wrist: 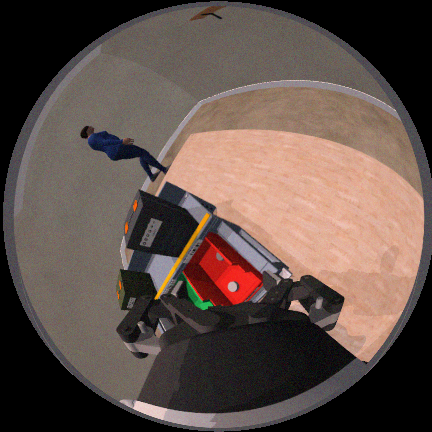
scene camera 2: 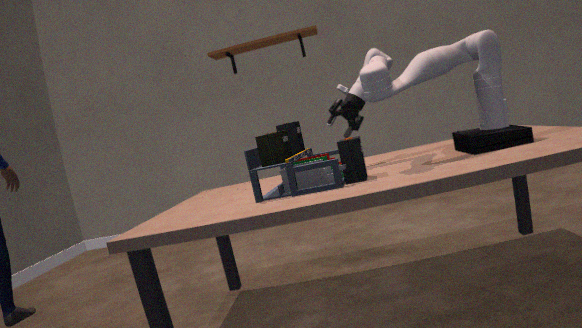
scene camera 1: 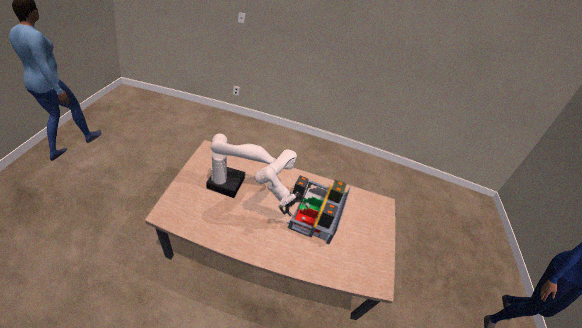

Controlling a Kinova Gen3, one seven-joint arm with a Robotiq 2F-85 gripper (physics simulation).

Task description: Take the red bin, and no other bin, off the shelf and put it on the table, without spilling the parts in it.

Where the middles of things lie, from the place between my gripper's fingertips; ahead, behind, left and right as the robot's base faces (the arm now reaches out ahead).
Right now the red bin [wrist: 208,276] is 11 cm below my hand, 9 cm ahead of it and 5 cm to the left of it. Round my hand: black box [scene camera 2: 350,150] (26 cm to the left, 9 cm below, 3 cm behind).
